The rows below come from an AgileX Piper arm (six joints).
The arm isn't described. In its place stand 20 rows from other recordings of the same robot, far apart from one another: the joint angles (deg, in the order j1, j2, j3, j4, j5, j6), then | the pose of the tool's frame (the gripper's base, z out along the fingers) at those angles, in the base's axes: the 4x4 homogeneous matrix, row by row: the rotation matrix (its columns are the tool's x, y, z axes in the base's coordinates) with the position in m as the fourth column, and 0 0 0 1 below.
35.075, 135.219, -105.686, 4.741, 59.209, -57.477 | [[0.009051, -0.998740, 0.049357, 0.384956], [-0.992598, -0.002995, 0.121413, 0.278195], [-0.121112, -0.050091, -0.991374, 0.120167], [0, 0, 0, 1]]
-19.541, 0.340, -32.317, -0.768, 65.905, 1.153 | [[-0.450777, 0.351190, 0.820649, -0.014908], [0.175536, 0.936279, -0.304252, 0.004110], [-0.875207, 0.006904, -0.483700, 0.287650], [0, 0, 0, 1]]
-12.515, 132.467, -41.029, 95.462, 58.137, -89.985 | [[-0.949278, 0.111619, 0.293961, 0.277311], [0.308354, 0.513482, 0.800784, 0.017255], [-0.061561, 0.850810, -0.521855, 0.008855], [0, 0, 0, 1]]
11.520, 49.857, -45.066, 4.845, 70.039, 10.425 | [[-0.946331, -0.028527, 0.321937, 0.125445], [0.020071, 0.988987, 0.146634, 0.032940], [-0.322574, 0.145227, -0.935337, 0.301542], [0, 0, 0, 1]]
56.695, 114.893, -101.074, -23.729, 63.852, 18.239 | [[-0.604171, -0.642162, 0.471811, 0.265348], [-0.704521, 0.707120, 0.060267, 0.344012], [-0.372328, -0.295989, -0.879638, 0.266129], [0, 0, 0, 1]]
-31.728, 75.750, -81.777, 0.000, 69.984, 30.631 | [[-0.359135, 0.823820, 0.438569, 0.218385], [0.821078, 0.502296, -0.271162, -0.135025], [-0.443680, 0.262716, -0.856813, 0.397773], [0, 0, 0, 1]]
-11.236, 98.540, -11.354, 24.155, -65.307, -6.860 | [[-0.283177, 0.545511, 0.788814, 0.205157], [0.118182, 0.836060, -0.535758, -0.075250], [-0.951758, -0.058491, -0.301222, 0.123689], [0, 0, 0, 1]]
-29.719, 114.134, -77.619, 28.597, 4.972, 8.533 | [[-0.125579, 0.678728, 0.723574, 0.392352], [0.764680, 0.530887, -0.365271, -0.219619], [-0.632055, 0.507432, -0.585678, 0.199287], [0, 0, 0, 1]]
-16.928, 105.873, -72.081, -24.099, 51.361, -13.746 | [[-0.981787, -0.160246, 0.102057, 0.339066], [-0.186788, 0.912302, -0.364439, -0.133535], [-0.034707, -0.376865, -0.925618, 0.198324], [0, 0, 0, 1]]
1.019, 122.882, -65.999, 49.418, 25.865, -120.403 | [[-0.129877, -0.936352, 0.326156, 0.387437], [-0.909384, 0.243583, 0.337177, 0.037046], [-0.395162, -0.252809, -0.883139, 0.075109], [0, 0, 0, 1]]
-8.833, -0.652, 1.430, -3.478, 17.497, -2.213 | [[-0.241887, 0.148452, 0.958881, 0.053296], [-0.059926, 0.984055, -0.167466, -0.009962], [-0.968452, -0.097970, -0.229134, 0.177918], [0, 0, 0, 1]]
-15.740, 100.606, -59.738, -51.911, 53.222, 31.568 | [[-0.963435, 0.267383, 0.017285, 0.296105], [0.189931, 0.727015, -0.659830, -0.143056], [-0.188993, -0.632421, -0.751216, 0.195991], [0, 0, 0, 1]]
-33.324, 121.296, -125.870, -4.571, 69.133, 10.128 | [[-0.626456, 0.679445, 0.381978, 0.388459], [0.588218, 0.733636, -0.340262, -0.263513], [-0.511422, 0.011527, -0.859252, 0.329427], [0, 0, 0, 1]]
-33.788, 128.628, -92.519, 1.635, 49.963, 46.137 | [[-0.152143, 0.978219, 0.141212, 0.372302], [0.984277, 0.162931, -0.068206, -0.246730], [-0.089728, 0.128615, -0.987627, 0.118890], [0, 0, 0, 1]]
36.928, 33.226, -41.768, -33.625, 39.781, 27.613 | [[-0.291822, -0.294998, 0.909844, 0.101631], [-0.208248, 0.948025, 0.240585, 0.036050], [-0.933527, -0.119265, -0.338087, 0.359350], [0, 0, 0, 1]]
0.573, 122.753, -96.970, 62.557, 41.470, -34.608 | [[-0.792138, -0.169579, 0.586311, 0.480825], [0.277659, 0.755344, 0.593600, 0.058293], [-0.543529, 0.633007, -0.551251, 0.221012], [0, 0, 0, 1]]
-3.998, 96.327, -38.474, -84.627, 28.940, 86.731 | [[-0.807687, 0.371927, 0.457506, 0.279485], [0.100360, 0.851344, -0.514918, -0.063481], [-0.581007, -0.369978, -0.724947, 0.146851], [0, 0, 0, 1]]
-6.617, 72.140, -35.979, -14.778, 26.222, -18.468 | [[-0.797926, -0.287258, 0.529904, 0.223133], [-0.434283, 0.883627, -0.174932, -0.036209], [-0.417987, -0.369711, -0.829820, 0.217171], [0, 0, 0, 1]]
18.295, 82.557, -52.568, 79.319, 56.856, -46.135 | [[-0.886602, -0.437547, 0.149966, 0.239871], [-0.041740, 0.398591, 0.916178, 0.158167], [-0.460646, 0.806026, -0.371655, 0.288188], [0, 0, 0, 1]]
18.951, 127.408, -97.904, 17.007, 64.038, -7.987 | [[-0.942856, -0.330015, -0.045971, 0.411502], [-0.330167, 0.906758, 0.262258, 0.166600], [-0.044864, 0.262449, -0.963902, 0.152135], [0, 0, 0, 1]]
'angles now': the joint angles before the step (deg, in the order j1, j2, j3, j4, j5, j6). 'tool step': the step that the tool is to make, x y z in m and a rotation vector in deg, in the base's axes. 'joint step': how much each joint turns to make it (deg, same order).
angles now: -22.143, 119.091, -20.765, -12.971, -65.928, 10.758
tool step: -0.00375, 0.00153, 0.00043, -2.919, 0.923, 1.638
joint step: 0.000, -0.384, 0.877, 0.000, -0.013, -3.541
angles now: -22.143, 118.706, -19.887, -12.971, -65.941, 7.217
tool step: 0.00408, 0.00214, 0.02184, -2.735, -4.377, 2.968
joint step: 0.000, -4.952, 0.167, -2.498, -0.056, -1.096
